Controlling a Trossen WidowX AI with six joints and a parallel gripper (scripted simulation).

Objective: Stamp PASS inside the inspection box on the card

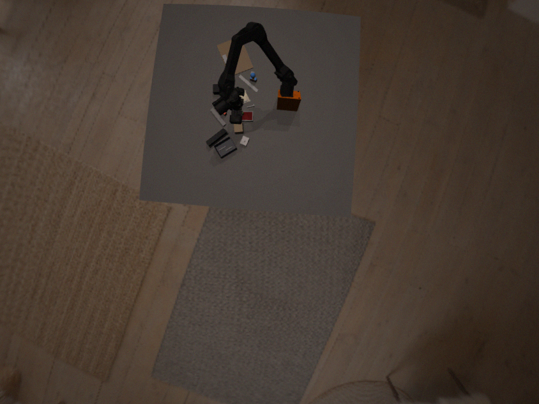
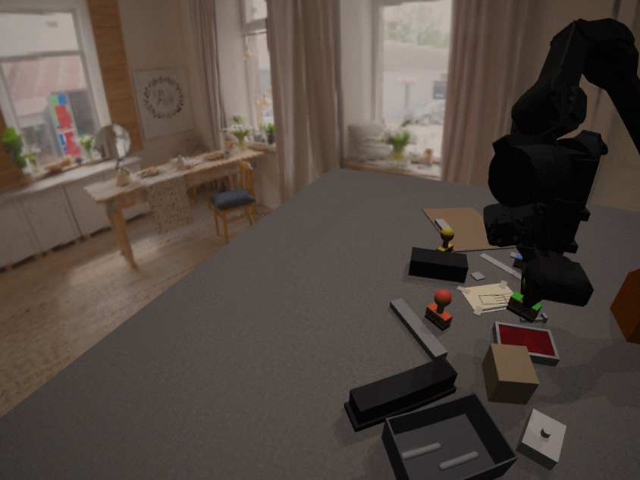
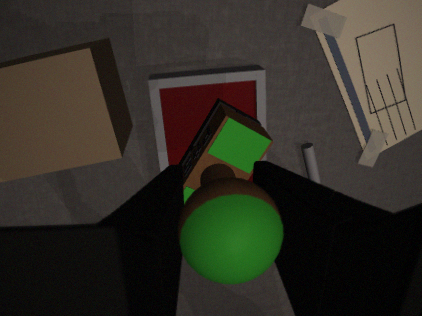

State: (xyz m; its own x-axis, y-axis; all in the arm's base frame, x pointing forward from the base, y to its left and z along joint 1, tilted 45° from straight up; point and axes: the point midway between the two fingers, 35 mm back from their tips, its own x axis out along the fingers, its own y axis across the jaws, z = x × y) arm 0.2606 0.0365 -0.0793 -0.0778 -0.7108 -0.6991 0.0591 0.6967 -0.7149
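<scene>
Right now my gripper tip is 90 mm above the red ink pad and 30 mm past it. From my gripper tip the other things lie so: green-knobbed pass stamp (right at my gripper tip); bolt (90 mm below, 70 mm to the right, 60 mm behind); tan cube (70 mm to the left, 70 mm below, 10 mm ahead).
</scene>
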